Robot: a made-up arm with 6 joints.
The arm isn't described. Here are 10 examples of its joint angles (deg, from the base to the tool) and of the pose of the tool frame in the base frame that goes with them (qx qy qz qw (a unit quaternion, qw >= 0); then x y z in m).
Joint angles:
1: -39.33 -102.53 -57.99 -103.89 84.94 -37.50
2: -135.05 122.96 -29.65 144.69 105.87 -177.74
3: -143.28 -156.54 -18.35 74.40 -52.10 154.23
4: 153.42 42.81 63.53 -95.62 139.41 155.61
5: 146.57 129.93 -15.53 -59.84 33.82 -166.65
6: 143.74 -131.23 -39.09 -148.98 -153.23 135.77
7: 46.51 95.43 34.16 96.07 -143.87 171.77
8: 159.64 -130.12 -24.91 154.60 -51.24 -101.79
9: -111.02 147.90 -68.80 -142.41 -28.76 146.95
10: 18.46 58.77 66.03 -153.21 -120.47 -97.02
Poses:
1: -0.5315 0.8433 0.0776 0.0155 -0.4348 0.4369 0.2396
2: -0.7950 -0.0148 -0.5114 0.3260 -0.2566 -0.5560 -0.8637
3: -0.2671 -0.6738 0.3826 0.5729 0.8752 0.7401 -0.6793
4: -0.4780 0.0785 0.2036 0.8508 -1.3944 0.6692 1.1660
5: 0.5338 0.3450 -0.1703 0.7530 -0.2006 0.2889 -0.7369
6: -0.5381 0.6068 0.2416 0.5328 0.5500 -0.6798 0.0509
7: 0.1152 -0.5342 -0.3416 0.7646 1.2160 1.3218 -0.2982
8: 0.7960 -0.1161 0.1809 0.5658 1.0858 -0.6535 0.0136
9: -0.8938 -0.4341 -0.0877 0.0709 0.0978 -0.3198 -0.3198
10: -0.2490 -0.8331 -0.3901 0.3030 1.5661 0.7675 0.8746
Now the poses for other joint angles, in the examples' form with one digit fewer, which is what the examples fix.
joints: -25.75 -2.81 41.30 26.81 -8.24 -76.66
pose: 0.334 -0.382 -0.088 0.857 0.178 -0.344 2.046
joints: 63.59 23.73 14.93 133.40 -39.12 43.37
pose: -0.939 -0.302 -0.135 0.093 0.358 1.123 1.506
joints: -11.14 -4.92 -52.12 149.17 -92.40 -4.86
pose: -0.858 0.318 -0.391 0.092 0.453 0.138 1.145
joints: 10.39 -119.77 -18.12 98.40 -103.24 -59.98
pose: 0.499 -0.318 -0.598 0.541 -1.465 -0.230 0.188
